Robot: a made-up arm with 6 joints. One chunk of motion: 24 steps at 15 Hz.
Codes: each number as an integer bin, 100 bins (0 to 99) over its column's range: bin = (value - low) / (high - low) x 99, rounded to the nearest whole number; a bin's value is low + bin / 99 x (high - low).
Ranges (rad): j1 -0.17..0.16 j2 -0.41..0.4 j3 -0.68..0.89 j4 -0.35..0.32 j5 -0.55..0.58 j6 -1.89..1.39
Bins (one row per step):
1: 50 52 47 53 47 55
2: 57 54 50 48 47 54
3: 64 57 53 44 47 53
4: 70 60 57 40 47 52
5: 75 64 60 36 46 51
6: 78 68 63 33 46 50
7: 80 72 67 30 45 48
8: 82 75 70 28 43 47
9: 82 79 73 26 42 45
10: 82 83 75 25 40 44
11: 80 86 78 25 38 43
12: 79 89 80 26 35 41
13: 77 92 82 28 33 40
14: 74 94 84 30 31 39
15: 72 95 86 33 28 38
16: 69 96 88 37 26 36
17: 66 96 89 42 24 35
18: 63 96 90 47 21 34
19: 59 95 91 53 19 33
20: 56 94 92 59 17 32
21: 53 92 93 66 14 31
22: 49 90 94 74 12 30
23: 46 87 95 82 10 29
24: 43 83 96 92 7 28
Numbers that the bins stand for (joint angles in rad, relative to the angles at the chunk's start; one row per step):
1: -0.0033 0.0155 0.0654 0.0087 -0.0135 -0.0678
2: 0.0200 0.0318 0.1129 -0.0252 -0.0135 -0.1009
3: 0.0433 0.0564 0.1605 -0.0522 -0.0135 -0.1340
4: 0.0633 0.0809 0.2239 -0.0793 -0.0135 -0.1672
5: 0.0800 0.1136 0.2715 -0.1064 -0.0249 -0.2003
6: 0.0900 0.1464 0.3191 -0.1267 -0.0249 -0.2334
7: 0.0967 0.1791 0.3825 -0.1470 -0.0364 -0.2997
8: 0.1033 0.2036 0.4301 -0.1605 -0.0592 -0.3328
9: 0.1033 0.2364 0.4777 -0.1740 -0.0706 -0.3991
10: 0.1033 0.2691 0.5094 -0.1808 -0.0934 -0.4322
11: 0.0967 0.2936 0.5570 -0.1808 -0.1163 -0.4654
12: 0.0933 0.3182 0.5887 -0.1740 -0.1505 -0.5316
13: 0.0867 0.3427 0.6204 -0.1605 -0.1733 -0.5647
14: 0.0767 0.3591 0.6521 -0.1470 -0.1962 -0.5979
15: 0.0700 0.3673 0.6838 -0.1267 -0.2304 -0.6310
16: 0.0600 0.3755 0.7156 -0.0996 -0.2532 -0.6973
17: 0.0500 0.3755 0.7314 -0.0658 -0.2761 -0.7304
18: 0.0400 0.3755 0.7473 -0.0319 -0.3103 -0.7635
19: 0.0267 0.3673 0.7631 0.0087 -0.3331 -0.7967
20: 0.0167 0.3591 0.7790 0.0493 -0.3560 -0.8298
21: 0.0067 0.3427 0.7948 0.0967 -0.3902 -0.8629
22: -0.0067 0.3264 0.8107 0.1508 -0.4130 -0.8961
23: -0.0167 0.3018 0.8266 0.2049 -0.4359 -0.9292
24: -0.0267 0.2691 0.8424 0.2726 -0.4701 -0.9623

